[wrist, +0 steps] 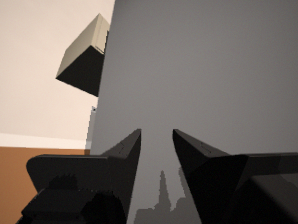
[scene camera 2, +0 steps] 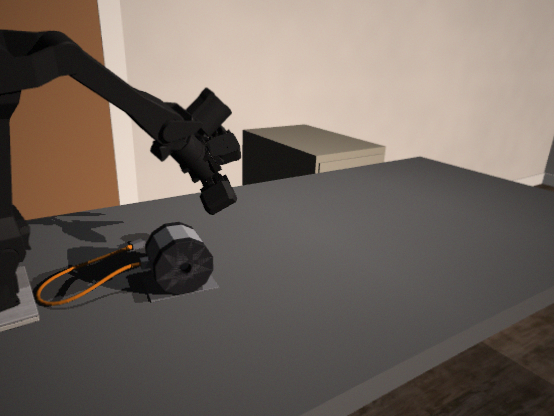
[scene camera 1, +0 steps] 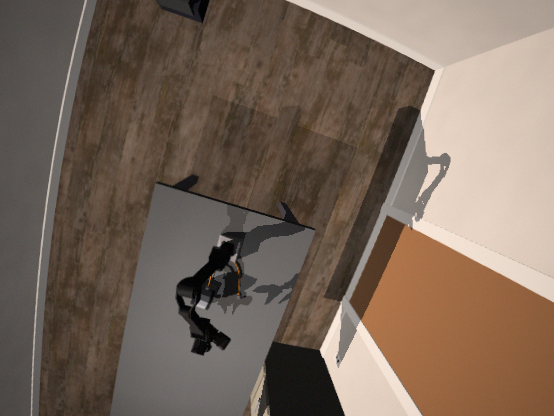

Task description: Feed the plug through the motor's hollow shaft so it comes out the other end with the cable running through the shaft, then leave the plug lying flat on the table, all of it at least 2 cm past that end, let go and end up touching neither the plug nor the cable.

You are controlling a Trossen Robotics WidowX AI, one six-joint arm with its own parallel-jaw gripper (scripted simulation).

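Note:
The gripper (scene camera 2: 222, 187) can be seen, and the wrist camera shows the same gripper (wrist: 157, 133).

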